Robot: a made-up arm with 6 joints.
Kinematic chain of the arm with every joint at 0, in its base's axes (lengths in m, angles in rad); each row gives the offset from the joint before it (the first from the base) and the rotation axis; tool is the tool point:
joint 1: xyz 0 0 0.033 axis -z
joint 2: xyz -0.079 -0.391 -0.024 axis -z
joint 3: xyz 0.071 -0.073 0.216 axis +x
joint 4: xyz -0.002 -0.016 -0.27 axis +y
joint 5: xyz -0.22 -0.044 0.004 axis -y
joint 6: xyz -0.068 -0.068 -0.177 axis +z
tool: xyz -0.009 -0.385 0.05
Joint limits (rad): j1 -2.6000..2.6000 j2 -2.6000..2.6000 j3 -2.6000..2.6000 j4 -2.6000..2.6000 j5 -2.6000..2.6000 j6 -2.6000..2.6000
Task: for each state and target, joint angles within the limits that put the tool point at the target. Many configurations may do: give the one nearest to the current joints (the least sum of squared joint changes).
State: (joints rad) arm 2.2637 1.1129 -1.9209 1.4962 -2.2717 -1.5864
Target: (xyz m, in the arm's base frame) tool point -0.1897 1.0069 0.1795
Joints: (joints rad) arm 2.5875 1.2380 -1.4408 1.8376 -2.4068 -1.8731
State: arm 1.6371 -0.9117 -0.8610 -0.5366 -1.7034 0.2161
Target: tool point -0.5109 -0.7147 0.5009
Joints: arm 1.3176 -1.5244 -1.1005 -0.4966 -1.7490 0.1539
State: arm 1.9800 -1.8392 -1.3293 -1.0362 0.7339 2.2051
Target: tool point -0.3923 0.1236 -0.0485
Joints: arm 2.2069 -1.5925 -1.0745 -1.0910 0.9609 2.4956
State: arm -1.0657 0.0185 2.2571 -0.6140 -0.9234 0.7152
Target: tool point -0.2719 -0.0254 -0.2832
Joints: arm -0.3505 -0.1849 1.5700 -0.8636 -0.9920 0.1901
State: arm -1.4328 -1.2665 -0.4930 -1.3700 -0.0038 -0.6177
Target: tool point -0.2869 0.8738 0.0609
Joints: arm -2.1490 -1.5318 -0.8907 -1.5427 0.0461 -0.6430
